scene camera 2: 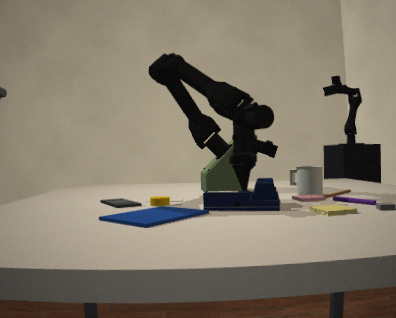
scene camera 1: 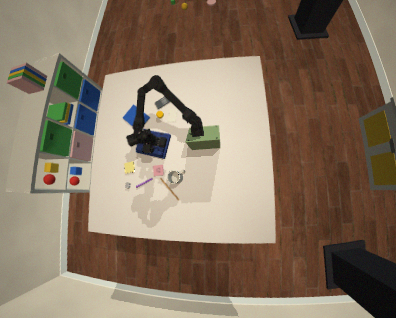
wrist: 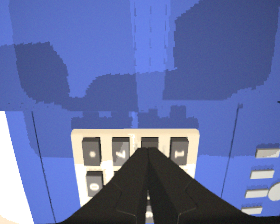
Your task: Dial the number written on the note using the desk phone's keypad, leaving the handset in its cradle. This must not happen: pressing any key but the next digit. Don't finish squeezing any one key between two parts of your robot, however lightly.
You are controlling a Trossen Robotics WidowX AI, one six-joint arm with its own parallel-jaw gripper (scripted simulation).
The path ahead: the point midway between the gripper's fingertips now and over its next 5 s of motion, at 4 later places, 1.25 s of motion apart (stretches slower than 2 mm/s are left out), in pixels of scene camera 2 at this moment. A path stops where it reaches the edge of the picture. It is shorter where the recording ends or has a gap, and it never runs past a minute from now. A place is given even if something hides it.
The gripper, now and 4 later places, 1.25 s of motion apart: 244, 190; 229, 187; 229, 187; 230, 190; 231, 181
